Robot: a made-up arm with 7 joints.
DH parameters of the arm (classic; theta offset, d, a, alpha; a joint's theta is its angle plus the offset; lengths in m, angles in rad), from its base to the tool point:
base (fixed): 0 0.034 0 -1.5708
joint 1: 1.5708 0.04 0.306 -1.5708
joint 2: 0 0.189 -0.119 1.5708
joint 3: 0 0.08 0.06 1.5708
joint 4: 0 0.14 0.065 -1.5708
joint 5: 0 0.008 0.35 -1.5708
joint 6: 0 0.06 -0.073 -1.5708
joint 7: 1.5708 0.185 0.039 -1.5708
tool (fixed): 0 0.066 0 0
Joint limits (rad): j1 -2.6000..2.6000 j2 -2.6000..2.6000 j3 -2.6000..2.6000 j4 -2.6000..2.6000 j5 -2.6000..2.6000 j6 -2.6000..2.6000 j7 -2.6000..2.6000
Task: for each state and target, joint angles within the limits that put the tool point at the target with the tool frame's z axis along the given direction. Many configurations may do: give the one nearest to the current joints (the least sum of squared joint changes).
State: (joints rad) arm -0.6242 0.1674 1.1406 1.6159 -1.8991 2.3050 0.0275
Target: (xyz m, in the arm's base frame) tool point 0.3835 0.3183 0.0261 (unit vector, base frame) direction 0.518 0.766 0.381
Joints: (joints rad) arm -0.6512 0.1422 0.3017 1.2328 -1.6590 2.3634 0.7363
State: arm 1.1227 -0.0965 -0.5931 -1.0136 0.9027 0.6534 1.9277
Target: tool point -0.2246 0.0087 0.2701 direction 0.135 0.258 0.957
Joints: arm 1.3686 0.0015 -0.0444 -1.3638 0.8063 0.6271 2.1154
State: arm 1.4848 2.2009 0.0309 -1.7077 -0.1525 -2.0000 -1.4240
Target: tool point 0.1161 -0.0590 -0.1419 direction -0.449 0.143 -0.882
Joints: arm 1.7569 1.7923 0.0107 -1.2216 -0.3735 -2.1063 -1.4355
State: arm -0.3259 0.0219 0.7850 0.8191 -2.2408 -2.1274 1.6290
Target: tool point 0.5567 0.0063 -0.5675 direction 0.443 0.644 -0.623
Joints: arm -0.6005 0.0078 1.1123 1.4850 -2.0646 -2.3882 1.1696
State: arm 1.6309 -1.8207 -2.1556 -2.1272 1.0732 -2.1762 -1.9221
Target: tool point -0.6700 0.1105 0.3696 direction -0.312 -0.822 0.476
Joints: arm 1.7186 -1.6932 -2.2545 -2.1601 0.4235 -2.2805 -2.0239
